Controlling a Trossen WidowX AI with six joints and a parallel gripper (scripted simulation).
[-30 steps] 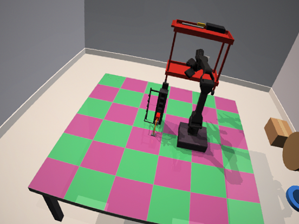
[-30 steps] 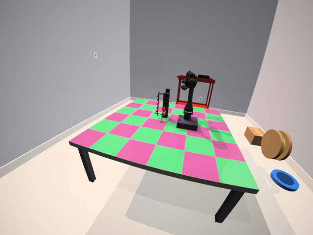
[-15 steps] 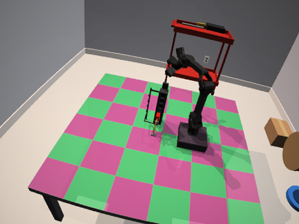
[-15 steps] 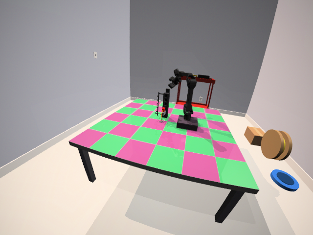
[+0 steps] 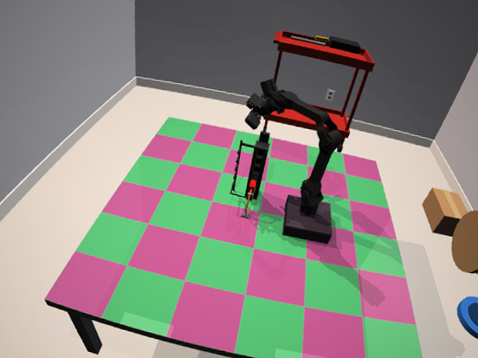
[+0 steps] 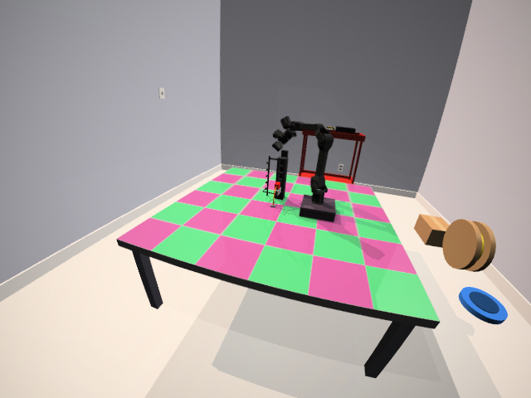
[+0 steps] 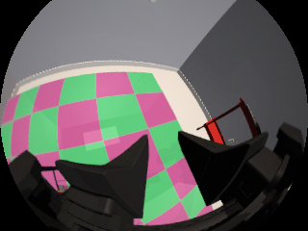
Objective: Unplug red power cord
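My gripper tip is now 8 cm past the red plug, 25 cm to the right of it and 18 cm above it.
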